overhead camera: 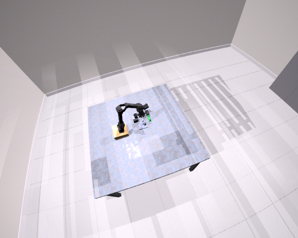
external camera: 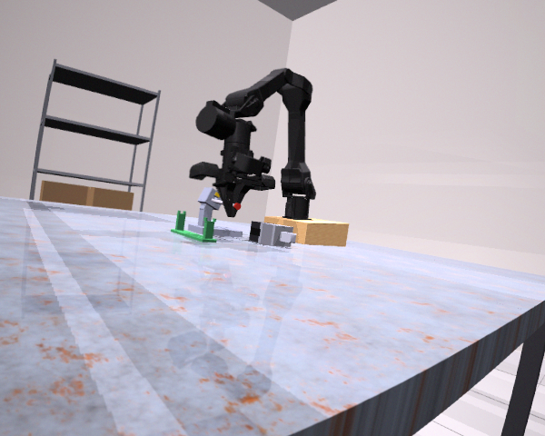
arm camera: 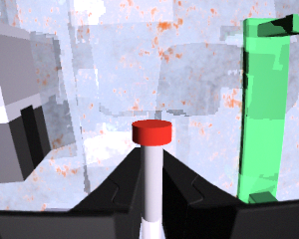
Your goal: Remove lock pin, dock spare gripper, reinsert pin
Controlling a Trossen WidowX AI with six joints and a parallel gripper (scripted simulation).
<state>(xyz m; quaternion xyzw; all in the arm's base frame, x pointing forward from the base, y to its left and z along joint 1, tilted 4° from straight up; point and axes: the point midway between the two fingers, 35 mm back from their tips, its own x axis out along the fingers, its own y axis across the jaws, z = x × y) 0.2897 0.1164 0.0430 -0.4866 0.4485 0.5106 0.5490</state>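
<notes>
Now: the green mount 90 mm ahead of my gripper tip and 20 mm below it. The rest, counted from my gripper tip: spare gripper: 100 mm behind, 40 mm to the left, 30 mm below; then socket: 10 mm behind, 100 mm to the right.
</notes>
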